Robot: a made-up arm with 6 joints. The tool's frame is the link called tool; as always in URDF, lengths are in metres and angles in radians. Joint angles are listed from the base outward. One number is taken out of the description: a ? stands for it. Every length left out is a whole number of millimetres.
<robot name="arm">
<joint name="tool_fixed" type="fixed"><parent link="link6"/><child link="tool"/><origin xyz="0.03 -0.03 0"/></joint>
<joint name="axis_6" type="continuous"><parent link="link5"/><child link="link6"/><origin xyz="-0.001 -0.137 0" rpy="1.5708 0 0"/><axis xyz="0 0 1"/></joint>
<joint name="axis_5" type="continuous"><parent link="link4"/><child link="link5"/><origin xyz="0.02 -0.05 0" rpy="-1.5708 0 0"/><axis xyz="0 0 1"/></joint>
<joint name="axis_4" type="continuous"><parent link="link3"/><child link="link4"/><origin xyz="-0.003 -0.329 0" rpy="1.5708 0 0"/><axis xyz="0 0 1"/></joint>
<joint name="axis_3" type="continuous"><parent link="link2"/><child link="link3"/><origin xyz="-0.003 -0.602 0"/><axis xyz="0 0 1"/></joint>
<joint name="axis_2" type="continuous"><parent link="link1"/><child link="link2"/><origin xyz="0.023 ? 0" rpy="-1.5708 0 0"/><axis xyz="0 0 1"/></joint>
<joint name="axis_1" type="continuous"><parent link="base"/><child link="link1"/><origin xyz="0.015 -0.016 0.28"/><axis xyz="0 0 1"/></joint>
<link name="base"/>
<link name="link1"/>
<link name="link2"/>
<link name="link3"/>
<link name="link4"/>
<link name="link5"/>
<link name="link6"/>
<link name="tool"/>
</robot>
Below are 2 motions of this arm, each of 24 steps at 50 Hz.
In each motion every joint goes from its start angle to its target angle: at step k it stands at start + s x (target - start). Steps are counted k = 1, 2, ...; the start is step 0. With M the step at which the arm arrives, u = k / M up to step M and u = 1 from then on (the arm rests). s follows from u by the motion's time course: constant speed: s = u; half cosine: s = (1 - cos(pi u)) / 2; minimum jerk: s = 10 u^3 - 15 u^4 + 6 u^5.
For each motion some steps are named. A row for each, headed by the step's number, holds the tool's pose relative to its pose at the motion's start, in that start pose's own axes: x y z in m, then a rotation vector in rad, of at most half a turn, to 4 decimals.
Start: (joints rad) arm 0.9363 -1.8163 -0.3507 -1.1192 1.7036 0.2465
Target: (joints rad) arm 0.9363 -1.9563 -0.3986 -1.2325 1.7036 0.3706
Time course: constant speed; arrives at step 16
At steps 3, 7, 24:
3: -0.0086 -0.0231 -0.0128 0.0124 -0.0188 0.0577
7: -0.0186 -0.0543 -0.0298 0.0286 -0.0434 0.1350
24: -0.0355 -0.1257 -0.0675 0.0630 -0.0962 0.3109

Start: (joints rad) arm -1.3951 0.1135 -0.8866 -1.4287 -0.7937 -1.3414
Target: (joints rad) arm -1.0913 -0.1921 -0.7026 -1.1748 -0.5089 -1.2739
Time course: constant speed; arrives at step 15
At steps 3, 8, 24:
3: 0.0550 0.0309 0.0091 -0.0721 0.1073 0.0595
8: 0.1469 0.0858 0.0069 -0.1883 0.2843 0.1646
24: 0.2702 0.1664 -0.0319 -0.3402 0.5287 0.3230

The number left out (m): 0.057
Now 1 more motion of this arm.
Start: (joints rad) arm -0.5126 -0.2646 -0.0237 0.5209 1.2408 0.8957
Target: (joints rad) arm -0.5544 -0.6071 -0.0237 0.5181 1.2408 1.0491
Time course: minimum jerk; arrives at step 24
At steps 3, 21, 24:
3: 0.0007 0.0035 -0.0039 -0.0038 -0.0027 -0.0005
21: 0.0822 0.1797 -0.2506 -0.2459 -0.1419 -0.0362
24: 0.0842 0.1820 -0.2548 -0.2501 -0.1438 -0.0369

